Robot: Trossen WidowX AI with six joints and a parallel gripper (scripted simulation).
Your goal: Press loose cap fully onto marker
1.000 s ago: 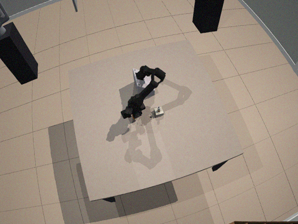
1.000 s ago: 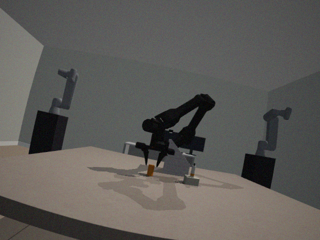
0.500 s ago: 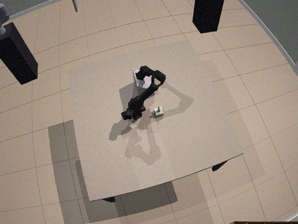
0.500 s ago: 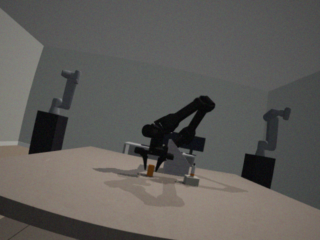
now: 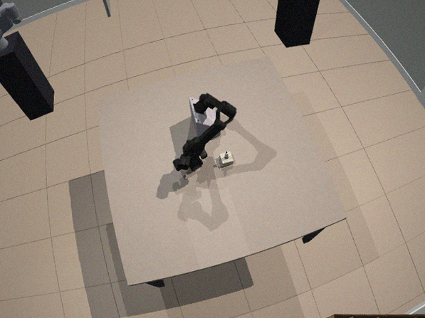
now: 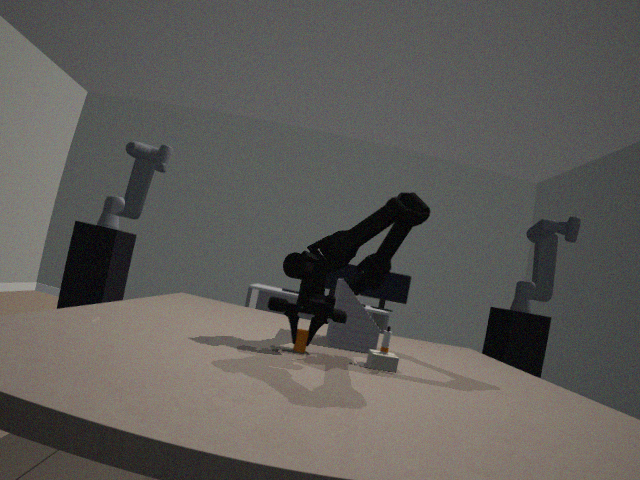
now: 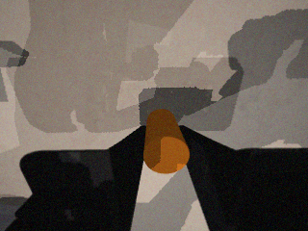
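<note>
My gripper tip is now 200 mm to the right of the white holder block and 20 mm short of it. Round my gripper tip: orange cap (10 mm above).
</note>
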